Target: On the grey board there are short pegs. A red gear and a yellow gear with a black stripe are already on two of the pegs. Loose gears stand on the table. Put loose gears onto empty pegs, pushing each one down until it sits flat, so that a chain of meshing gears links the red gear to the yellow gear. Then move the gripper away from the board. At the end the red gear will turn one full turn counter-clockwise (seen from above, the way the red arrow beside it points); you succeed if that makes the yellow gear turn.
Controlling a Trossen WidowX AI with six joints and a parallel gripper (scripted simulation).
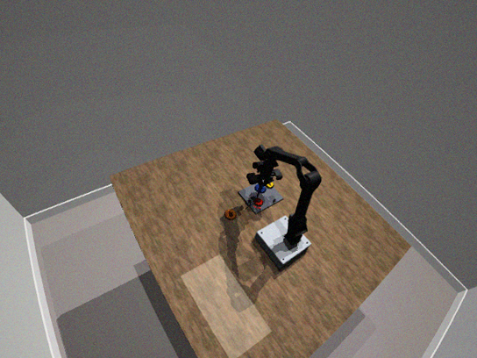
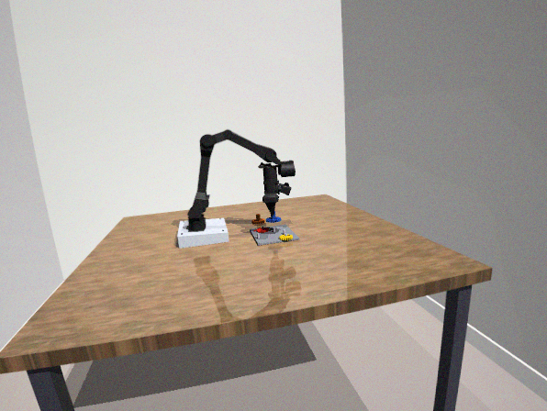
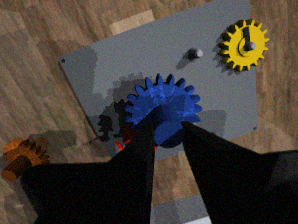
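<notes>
The red gear is 7 cm below my gripper tip, 5 cm behind it and 3 cm to the left of it. Round my gripper tip: yellow gear: 10 cm to the right, 7 cm below, 3 cm ahead; then red arrow: 8 cm below, 7 cm behind, 5 cm to the left; then blue gear: 1 cm below.
</notes>
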